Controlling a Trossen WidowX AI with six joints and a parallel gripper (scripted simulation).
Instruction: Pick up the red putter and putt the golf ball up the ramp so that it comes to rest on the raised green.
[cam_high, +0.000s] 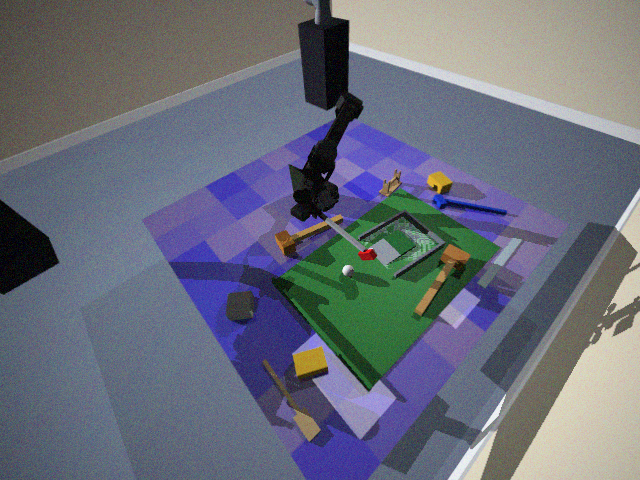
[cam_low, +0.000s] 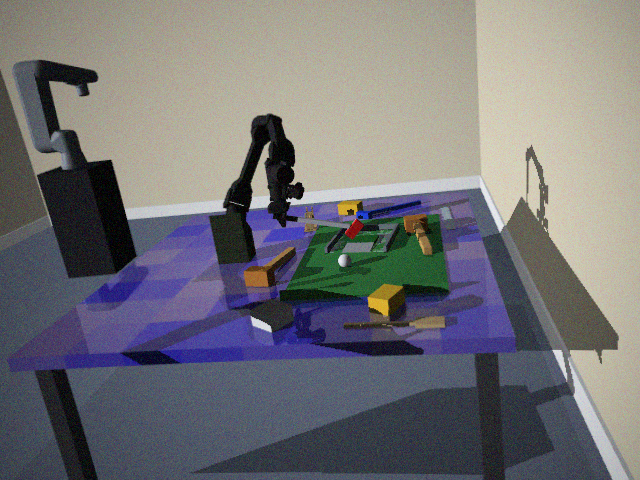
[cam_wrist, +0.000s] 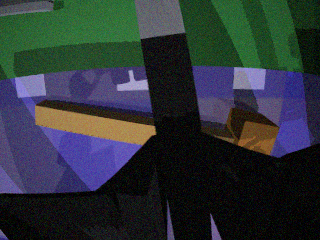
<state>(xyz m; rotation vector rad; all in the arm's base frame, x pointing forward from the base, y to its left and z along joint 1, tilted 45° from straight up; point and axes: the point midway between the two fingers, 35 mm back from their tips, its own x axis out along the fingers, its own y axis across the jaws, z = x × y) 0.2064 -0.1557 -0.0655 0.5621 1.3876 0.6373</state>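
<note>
Now: the red putter 12 cm ahead of my gripper tip and 1 cm to the left of it. Also, from my gripper tip: green course 27 cm ahead, 15 cm below, 10 cm to the left; then white golf ball 19 cm ahead, 12 cm below, 3 cm to the right; then grey frame 24 cm to the left, 24 cm ahead, 14 cm below.
</note>
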